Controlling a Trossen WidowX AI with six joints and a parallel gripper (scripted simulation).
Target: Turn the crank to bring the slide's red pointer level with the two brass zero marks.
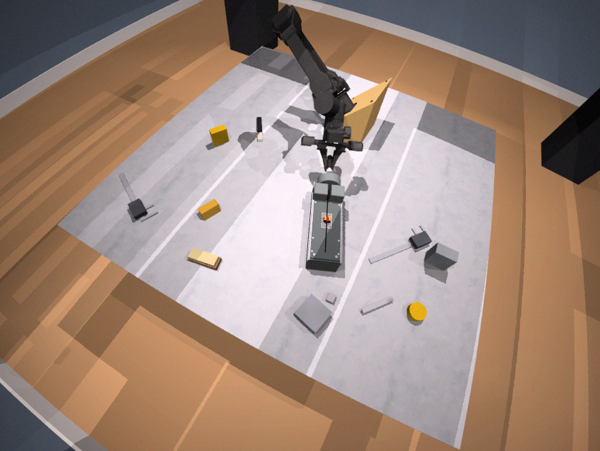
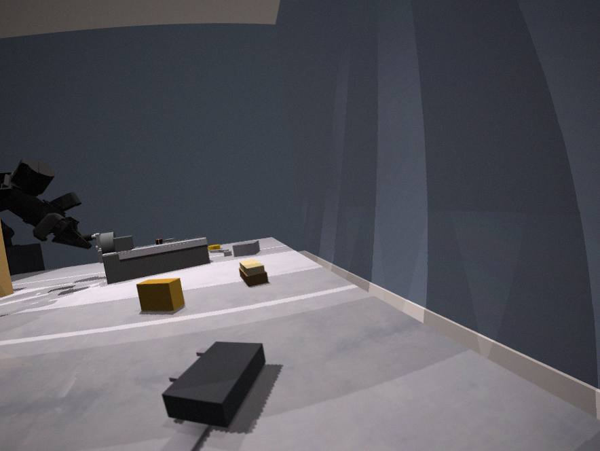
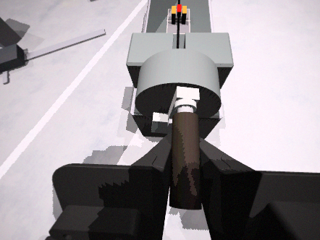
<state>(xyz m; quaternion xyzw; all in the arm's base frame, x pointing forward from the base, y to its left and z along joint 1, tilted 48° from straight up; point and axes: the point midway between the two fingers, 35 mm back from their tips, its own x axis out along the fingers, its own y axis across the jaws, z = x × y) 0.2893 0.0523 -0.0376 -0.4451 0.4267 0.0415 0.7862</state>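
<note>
The red pointer lies 15 cm ahead of my gripper tip, 8 cm to the left of it and 1 cm below it. The rest, counted from my gripper tip: tan block 41 cm ahead, 17 cm to the right, 8 cm below; then yellow cube 1 cm ahead, 44 cm to the right, 7 cm below; then dark brown crank handle 2 cm behind, 1 cm to the right, 2 cm above.
</note>
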